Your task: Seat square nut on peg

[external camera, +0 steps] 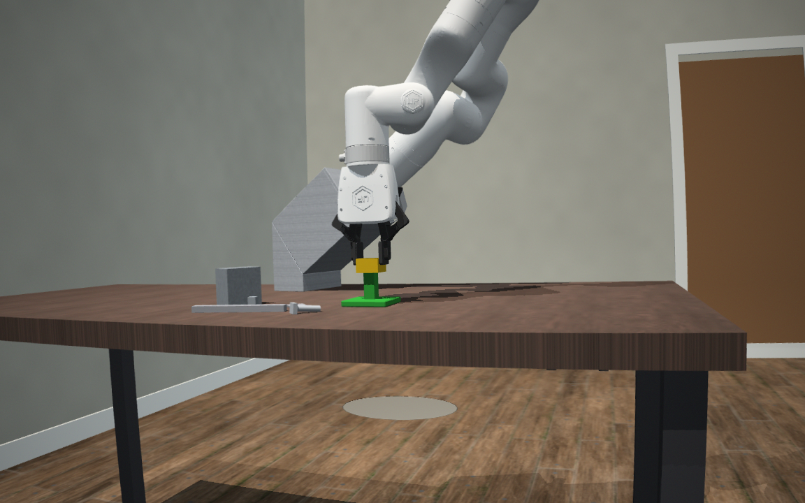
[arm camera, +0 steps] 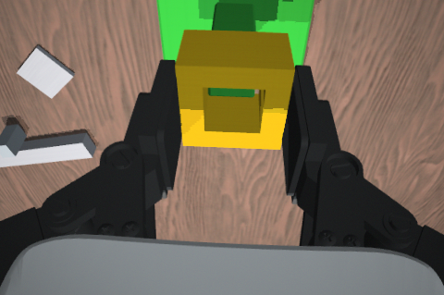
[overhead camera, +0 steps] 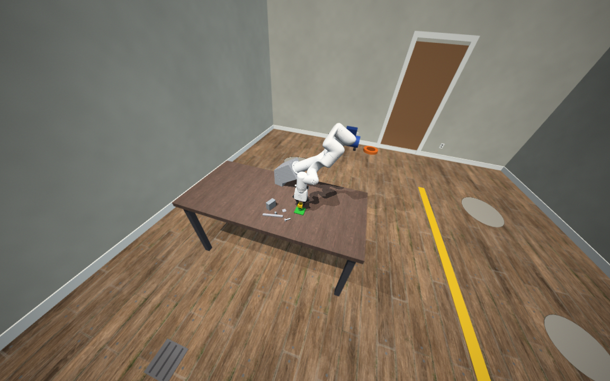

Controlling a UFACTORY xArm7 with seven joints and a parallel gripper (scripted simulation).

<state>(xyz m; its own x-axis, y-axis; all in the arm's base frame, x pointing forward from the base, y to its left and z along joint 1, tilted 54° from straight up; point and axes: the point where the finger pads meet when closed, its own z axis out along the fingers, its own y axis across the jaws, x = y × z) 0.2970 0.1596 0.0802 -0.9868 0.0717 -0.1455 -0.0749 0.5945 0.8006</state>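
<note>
The small grey square tile lies 12 cm to the right of my hand, 9 cm below it and 5 cm ahead of it. The rest, counted from my hand: grey bolt: 14 cm ahead, 8 cm below, 6 cm to the right; then grey block: 24 cm to the right, 7 cm ahead, 5 cm below; then flat grey bar: 18 cm to the right, 14 cm ahead, 8 cm below.
</note>
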